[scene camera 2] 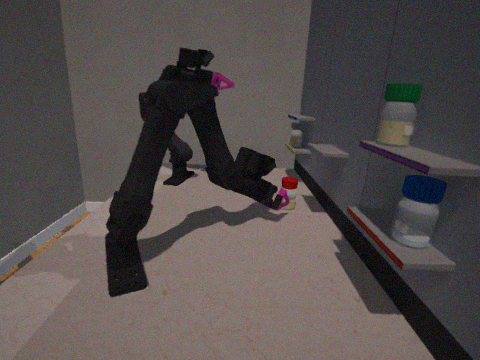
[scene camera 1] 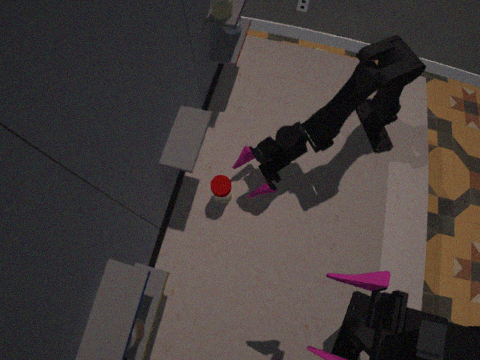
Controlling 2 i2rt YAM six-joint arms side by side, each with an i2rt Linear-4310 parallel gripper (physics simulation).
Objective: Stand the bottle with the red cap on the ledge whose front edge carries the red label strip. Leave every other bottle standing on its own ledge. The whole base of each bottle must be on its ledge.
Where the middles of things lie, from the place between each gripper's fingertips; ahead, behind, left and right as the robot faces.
Now: the red-strip ledge (scene camera 2: 380, 221) 690 mm to the right of my left hand, 290 mm ahead of it and 260 mm below it. From my left hand the other things lie so: blue-capped bottle (scene camera 2: 417, 212): 730 mm to the right, 300 mm ahead, 200 mm below.
The red-strip ledge lies 420 mm to the right of my right hand, 130 mm ahead of it and 100 mm above it. Round my right hand: blue-capped bottle: 460 mm to the right, 160 mm above, 130 mm ahead.
